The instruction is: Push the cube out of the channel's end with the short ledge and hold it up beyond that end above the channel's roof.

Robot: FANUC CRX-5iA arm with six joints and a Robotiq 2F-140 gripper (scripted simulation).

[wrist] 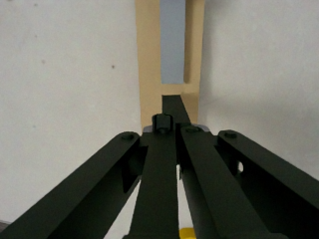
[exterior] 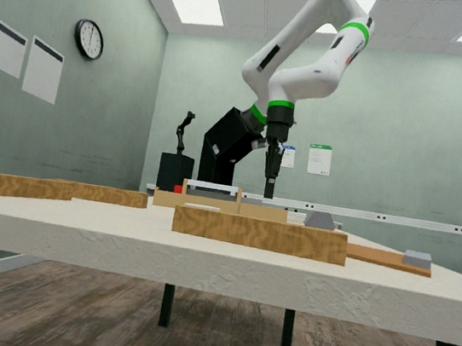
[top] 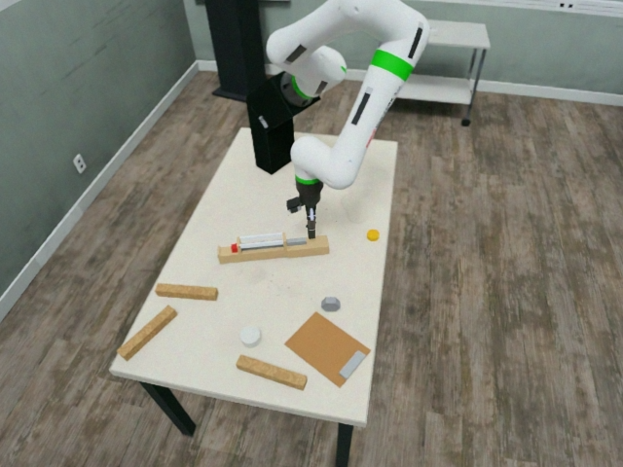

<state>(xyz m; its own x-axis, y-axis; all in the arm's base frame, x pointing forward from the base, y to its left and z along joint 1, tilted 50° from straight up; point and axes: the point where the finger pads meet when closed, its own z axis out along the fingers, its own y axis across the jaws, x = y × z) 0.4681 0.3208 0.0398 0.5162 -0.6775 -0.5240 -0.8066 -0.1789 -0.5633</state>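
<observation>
Now: the red cube 25 cm to the right of my hand, 16 cm ahead of it and 5 cm below it. Round my hand: channel 16 cm to the right, 10 cm ahead, 5 cm below; then yellow disc 19 cm to the left, 16 cm behind, 10 cm below; then flat grey stick 7 cm to the right, 5 cm below, 4 cm ahead.
</observation>
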